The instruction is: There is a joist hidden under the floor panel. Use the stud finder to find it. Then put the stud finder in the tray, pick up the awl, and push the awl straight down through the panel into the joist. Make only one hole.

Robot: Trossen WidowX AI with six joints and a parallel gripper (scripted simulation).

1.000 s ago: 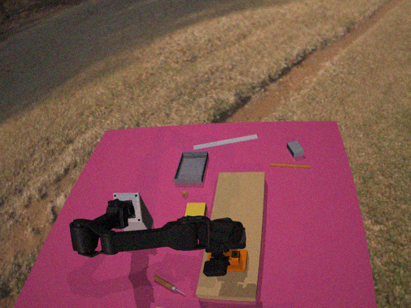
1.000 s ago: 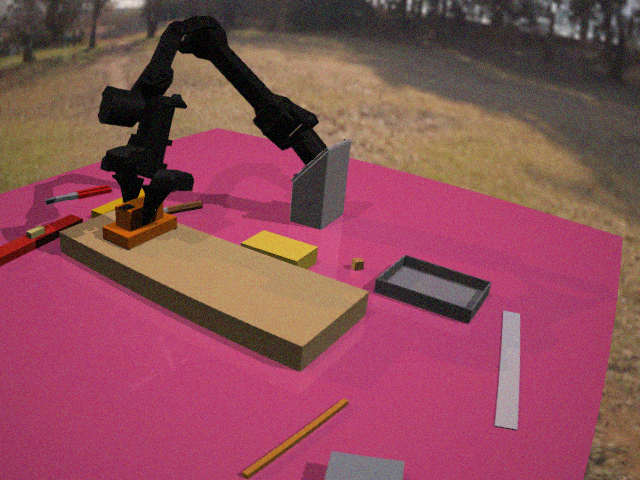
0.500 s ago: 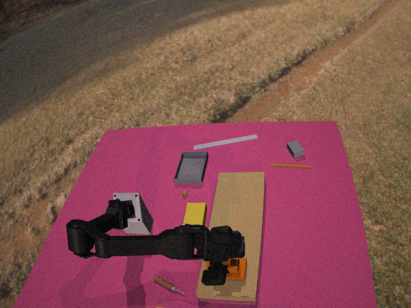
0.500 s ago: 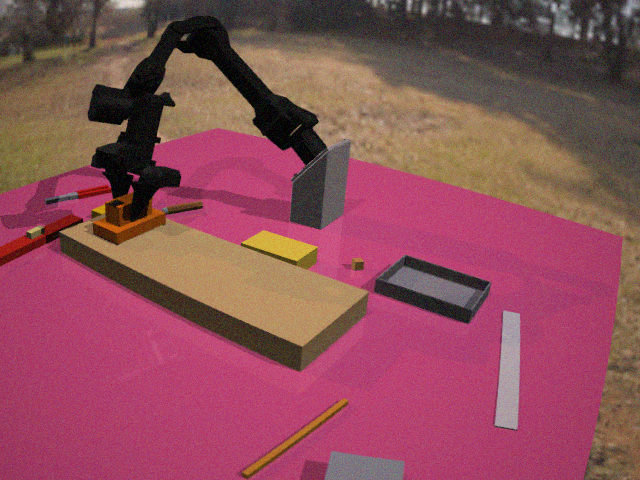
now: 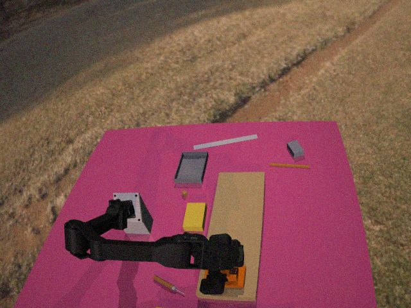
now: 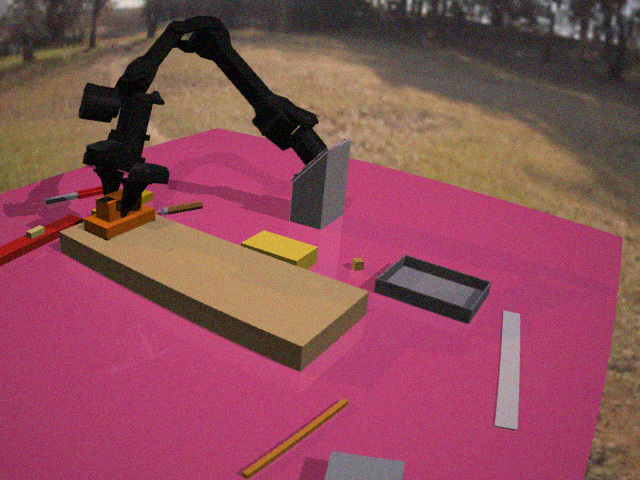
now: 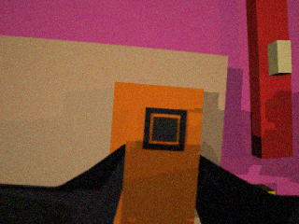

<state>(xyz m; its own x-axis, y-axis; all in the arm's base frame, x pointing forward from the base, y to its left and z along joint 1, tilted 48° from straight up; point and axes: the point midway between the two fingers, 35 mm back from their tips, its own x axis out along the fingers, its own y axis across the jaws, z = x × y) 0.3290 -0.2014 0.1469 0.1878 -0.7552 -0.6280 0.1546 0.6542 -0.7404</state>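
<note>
The tray lies 540 mm to the left of my gripper tip, 140 mm behind it and 50 mm below it. Round my gripper tip: awl (190 mm behind, 60 mm below, 10 mm to the right); orange stud finder (20 mm above, 10 mm ahead); red bar (150 mm to the right, 80 mm ahead, 50 mm below).
</note>
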